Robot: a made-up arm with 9 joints.
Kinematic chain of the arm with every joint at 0, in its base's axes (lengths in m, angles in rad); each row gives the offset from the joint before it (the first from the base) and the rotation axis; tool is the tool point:
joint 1: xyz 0 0 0.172 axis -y
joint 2: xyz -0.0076 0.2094 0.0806 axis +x
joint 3: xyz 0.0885 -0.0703 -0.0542 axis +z
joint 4: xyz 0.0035 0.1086 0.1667 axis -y
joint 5: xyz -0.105 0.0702 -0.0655 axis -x
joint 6: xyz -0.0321 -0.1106 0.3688 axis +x
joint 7: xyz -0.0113 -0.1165 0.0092 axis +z
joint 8: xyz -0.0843 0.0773 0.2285 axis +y
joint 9: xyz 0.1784 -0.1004 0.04 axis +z
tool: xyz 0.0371 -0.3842 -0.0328
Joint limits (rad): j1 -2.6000..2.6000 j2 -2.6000..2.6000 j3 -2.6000..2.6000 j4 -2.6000..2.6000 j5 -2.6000..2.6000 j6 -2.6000..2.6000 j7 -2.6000..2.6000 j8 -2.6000..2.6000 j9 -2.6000..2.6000
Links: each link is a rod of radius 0.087 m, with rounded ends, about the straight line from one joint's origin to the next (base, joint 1, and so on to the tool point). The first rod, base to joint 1, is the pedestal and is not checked.
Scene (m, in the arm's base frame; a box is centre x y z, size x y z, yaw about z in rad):
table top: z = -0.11
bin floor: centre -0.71 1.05 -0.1 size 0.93 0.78 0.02 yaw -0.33
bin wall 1: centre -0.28 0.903 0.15 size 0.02 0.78 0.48 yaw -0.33
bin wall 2: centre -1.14 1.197 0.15 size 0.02 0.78 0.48 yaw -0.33
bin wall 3: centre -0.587 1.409 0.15 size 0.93 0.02 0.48 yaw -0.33
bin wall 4: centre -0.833 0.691 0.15 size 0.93 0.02 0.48 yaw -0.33
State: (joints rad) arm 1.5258 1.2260 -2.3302 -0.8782 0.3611 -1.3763 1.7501 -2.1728 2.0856
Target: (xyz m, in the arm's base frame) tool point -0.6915 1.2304 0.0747
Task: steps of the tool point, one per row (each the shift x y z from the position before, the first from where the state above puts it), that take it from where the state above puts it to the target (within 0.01 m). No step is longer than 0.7 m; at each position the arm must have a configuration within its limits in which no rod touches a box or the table.
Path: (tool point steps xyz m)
1: 0.0997 0.3360 0.4063
2: -0.1447 0.4710 0.3271
3: -0.3569 0.5194 0.1034
4: -0.4432 0.4535 -0.2135
5: -0.3492 0.2785 -0.5137
6: -0.0970 0.0352 -0.6685

